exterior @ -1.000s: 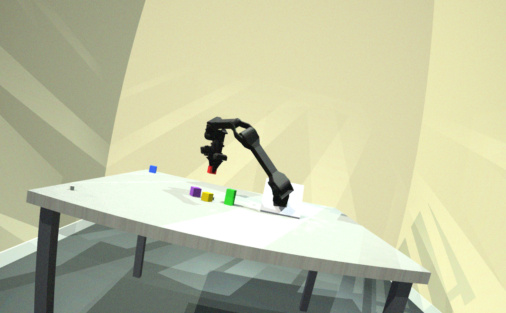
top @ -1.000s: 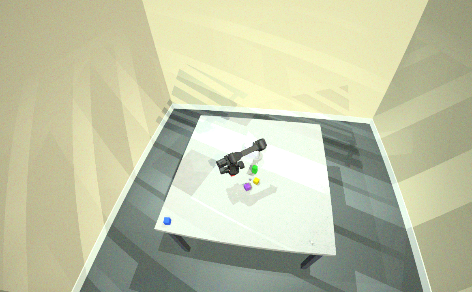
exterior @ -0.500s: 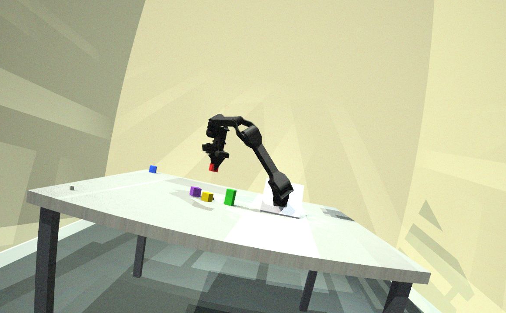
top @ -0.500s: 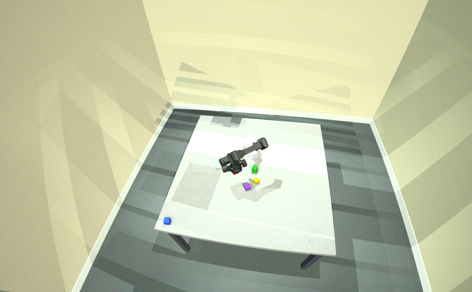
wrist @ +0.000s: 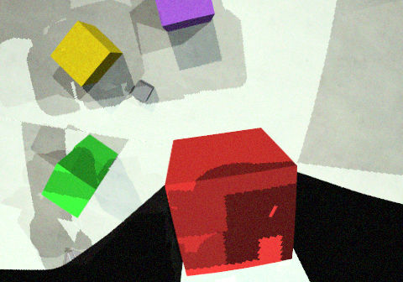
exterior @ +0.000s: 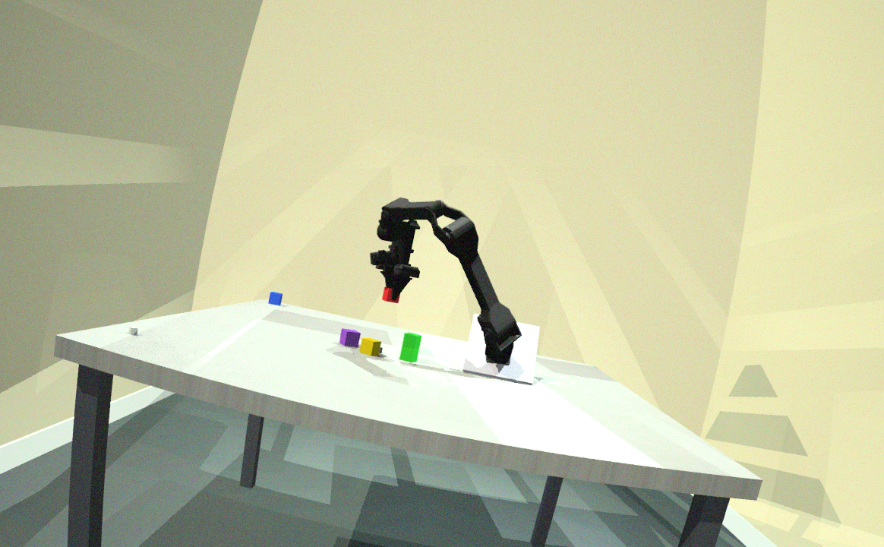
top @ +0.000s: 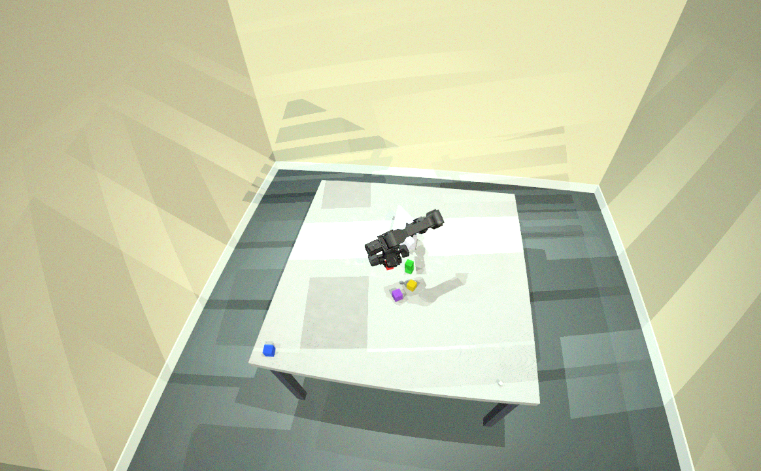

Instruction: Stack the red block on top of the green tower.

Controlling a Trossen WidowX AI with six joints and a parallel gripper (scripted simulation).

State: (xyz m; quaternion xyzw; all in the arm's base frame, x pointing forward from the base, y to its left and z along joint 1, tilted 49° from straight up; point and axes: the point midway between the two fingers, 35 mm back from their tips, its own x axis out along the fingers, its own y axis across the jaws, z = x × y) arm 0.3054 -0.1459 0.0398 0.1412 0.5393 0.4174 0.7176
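The tiny grey cube is 140 mm below my gripper tip and 60 mm to the left of it. Round my gripper tip: red block (10 mm above); then yellow block (120 mm below, 110 mm to the left, 20 mm ahead); then purple block (120 mm below, 90 mm ahead, 50 mm to the left).
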